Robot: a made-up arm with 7 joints.
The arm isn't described. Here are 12 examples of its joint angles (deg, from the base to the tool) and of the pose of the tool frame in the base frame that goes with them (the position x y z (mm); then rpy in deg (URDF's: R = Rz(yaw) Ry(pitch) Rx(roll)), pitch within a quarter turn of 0, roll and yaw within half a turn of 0).
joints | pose
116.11 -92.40 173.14 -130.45 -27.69 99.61 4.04 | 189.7 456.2 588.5 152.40 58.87 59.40
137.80 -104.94 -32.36 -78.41 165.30 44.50 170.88 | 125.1 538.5 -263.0 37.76 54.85 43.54
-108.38 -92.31 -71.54 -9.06 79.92 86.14 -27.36 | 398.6 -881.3 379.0 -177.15 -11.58 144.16
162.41 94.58 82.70 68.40 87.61 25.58 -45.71 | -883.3 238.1 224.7 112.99 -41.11 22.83
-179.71 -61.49 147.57 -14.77 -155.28 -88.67 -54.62 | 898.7 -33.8 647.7 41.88 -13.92 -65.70
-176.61 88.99 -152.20 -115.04 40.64 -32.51 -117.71 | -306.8 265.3 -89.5 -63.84 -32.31 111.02
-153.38 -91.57 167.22 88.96 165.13 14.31 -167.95 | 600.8 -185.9 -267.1 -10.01 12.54 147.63
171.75 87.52 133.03 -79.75 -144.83 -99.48 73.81 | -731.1 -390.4 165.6 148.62 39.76 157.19
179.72 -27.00 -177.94 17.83 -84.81 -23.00 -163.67 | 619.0 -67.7 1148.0 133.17 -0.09 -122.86
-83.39 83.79 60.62 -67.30 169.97 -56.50 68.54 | -203.5 888.3 526.0 -95.15 35.56 -175.75
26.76 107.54 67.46 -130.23 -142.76 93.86 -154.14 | 305.7 52.9 175.4 37.57 -44.18 126.04
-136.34 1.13 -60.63 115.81 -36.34 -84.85 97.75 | -406.6 12.1 794.3 139.31 28.13 81.67
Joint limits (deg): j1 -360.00..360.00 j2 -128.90..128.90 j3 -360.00..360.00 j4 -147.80..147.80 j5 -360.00..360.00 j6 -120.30..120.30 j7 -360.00..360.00
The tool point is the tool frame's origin. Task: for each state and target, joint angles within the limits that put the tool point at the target. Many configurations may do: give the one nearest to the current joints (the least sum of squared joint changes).
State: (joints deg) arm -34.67 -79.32 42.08 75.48 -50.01 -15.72 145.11
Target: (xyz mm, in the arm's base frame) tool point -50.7 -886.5 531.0
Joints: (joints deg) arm -57.80 -87.39 53.51 70.42 -50.42 -18.25 145.11
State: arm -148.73 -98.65 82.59 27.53 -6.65 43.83 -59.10
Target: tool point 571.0 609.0 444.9
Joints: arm -192.93 -82.50 78.01 59.33 -6.92 52.04 -59.10
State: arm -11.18 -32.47 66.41 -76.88 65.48 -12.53 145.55
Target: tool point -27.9 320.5 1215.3
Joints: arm -0.18 9.42 60.28 -46.12 66.81 -9.60 145.55
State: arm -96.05 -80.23 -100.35 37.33 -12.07 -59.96 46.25
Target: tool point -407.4 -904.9 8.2
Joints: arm -78.03 -103.42 -105.25 44.38 -9.98 -54.90 46.25
